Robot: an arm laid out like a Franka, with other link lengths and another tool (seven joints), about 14 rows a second.
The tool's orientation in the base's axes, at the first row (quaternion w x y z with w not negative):
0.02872 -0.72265 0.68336 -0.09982
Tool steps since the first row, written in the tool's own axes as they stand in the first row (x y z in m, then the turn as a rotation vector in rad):
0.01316 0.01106 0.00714 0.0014 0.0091 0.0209
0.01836 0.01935 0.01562 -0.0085 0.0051 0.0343
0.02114 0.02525 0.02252 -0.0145 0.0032 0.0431
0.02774 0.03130 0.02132 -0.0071 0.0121 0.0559
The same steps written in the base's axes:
-0.00894 -0.01446 -0.00757 -0.0050 -0.0040 -0.0219
-0.01529 -0.02097 -0.01680 0.0009 0.0049 -0.0354
-0.01969 -0.02476 -0.02431 0.0041 0.0101 -0.0443
-0.02554 -0.03160 -0.02352 -0.0019 0.0010 -0.0576

